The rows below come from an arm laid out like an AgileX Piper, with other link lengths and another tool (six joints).
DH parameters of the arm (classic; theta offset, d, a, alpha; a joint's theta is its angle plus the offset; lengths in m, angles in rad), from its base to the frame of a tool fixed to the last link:
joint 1: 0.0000 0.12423 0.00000 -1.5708
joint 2: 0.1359 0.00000 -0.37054 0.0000
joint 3: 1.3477 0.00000 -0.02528 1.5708
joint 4: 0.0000 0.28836 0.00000 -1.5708
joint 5: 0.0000 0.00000 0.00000 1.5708
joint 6: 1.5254 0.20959 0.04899 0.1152
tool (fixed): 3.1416 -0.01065 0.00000 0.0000
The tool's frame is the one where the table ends.
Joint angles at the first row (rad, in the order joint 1, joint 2, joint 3, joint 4, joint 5, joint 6):
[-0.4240, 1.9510, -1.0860, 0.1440, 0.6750, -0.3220]
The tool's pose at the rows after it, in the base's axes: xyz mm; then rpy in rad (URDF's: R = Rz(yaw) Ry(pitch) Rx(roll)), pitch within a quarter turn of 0, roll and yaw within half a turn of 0:
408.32, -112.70, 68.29, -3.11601, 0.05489, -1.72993
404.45, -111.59, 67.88, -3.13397, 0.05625, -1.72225
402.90, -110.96, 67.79, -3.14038, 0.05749, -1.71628
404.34, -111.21, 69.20, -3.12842, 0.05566, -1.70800
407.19, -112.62, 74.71, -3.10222, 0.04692, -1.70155
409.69, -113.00, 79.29, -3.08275, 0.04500, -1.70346
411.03, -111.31, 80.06, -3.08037, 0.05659, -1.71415
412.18, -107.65, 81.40, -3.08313, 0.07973, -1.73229
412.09, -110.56, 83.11, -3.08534, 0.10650, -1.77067
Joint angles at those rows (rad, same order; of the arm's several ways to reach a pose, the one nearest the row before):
[-0.4240, 1.9510, -1.0860, 0.1430, 0.6760, -0.3220]
[-0.4240, 1.9510, -1.0860, 0.1360, 0.6940, -0.3240]
[-0.4240, 1.9510, -1.0860, 0.1350, 0.7010, -0.3290]
[-0.4240, 1.9480, -1.0860, 0.1400, 0.6930, -0.3410]
[-0.4240, 1.9350, -1.0860, 0.1420, 0.6790, -0.3490]
[-0.4240, 1.9250, -1.0860, 0.1490, 0.6700, -0.3520]
[-0.4240, 1.9250, -1.0860, 0.1650, 0.6710, -0.3520]
[-0.4240, 1.9250, -1.0860, 0.1930, 0.6800, -0.3520]
[-0.4410, 1.9250, -1.0860, 0.2260, 0.6890, -0.3520]

